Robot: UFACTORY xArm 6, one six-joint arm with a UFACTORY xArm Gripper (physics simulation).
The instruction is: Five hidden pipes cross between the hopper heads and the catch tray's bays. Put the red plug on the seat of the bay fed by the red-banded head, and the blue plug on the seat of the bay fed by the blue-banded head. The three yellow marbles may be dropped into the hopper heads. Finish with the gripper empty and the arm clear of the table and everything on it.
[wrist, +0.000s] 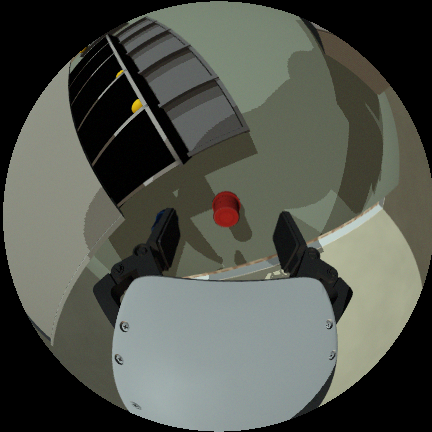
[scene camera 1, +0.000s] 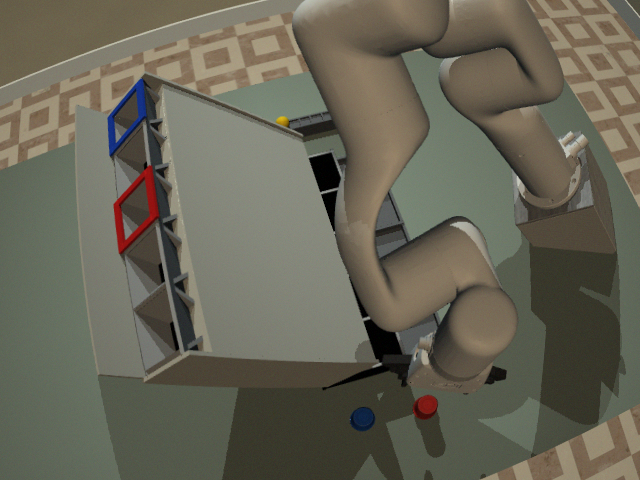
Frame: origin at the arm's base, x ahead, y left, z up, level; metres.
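Seen in the pictures: gripper, fingertip midpoint: (wrist: pixel 227 223); arm's base, link origin: (scene camera 1: pixel 549 176).
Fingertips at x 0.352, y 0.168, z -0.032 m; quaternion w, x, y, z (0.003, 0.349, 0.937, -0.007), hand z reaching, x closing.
Observation:
Offsets run from my fingertips to a thing's top centre. "spot": to the spot under its first point.
The red plug {0.018 m ahead, 0.020 m left, 0.046 m down} (scene camera 1: pixel 425 406) (wrist: pixel 226 209) stands upright on the table. My gripper (scene camera 1: pixel 445 381) (wrist: pixel 227 223) is open and empty above it, with the plug between the fingers in the wrist view. The blue plug {0.109 m ahead, 0.015 m right, 0.046 m down} (scene camera 1: pixel 362 418) stands to the left of the red one; in the wrist view the left finger mostly hides the blue plug (wrist: pixel 158 220). The red-banded head {spot: 0.219 m ahead, 0.304 m right, 0.263 m up} (scene camera 1: pixel 154 192) and blue-banded head {spot: 0.186 m ahead, 0.447 m right, 0.264 m up} (scene camera 1: pixel 142 100) are at the hopper's far left. The catch tray (scene camera 1: pixel 389 219) (wrist: pixel 212 107) is partly behind my arm. Two yellow marbles {0.002 m ahead, 0.156 m right, 0.053 m down} (wrist: pixel 137 105) {spot: 0.019 m back, 0.210 m right, 0.040 m down} (wrist: pixel 120 74) are at its black compartments.
A third yellow marble {0.036 m back, 0.528 m right, 0.030 m down} (scene camera 1: pixel 282 121) (wrist: pixel 83 50) is at the end of a small grey rail {0.075 m back, 0.509 m right, 0.052 m down} (scene camera 1: pixel 312 123). The large sloped cover (scene camera 1: pixel 248 222) (wrist: pixel 45 190) stands left of the gripper, its lower corner close by. The arm's base block (scene camera 1: pixel 566 227) stands at the right.

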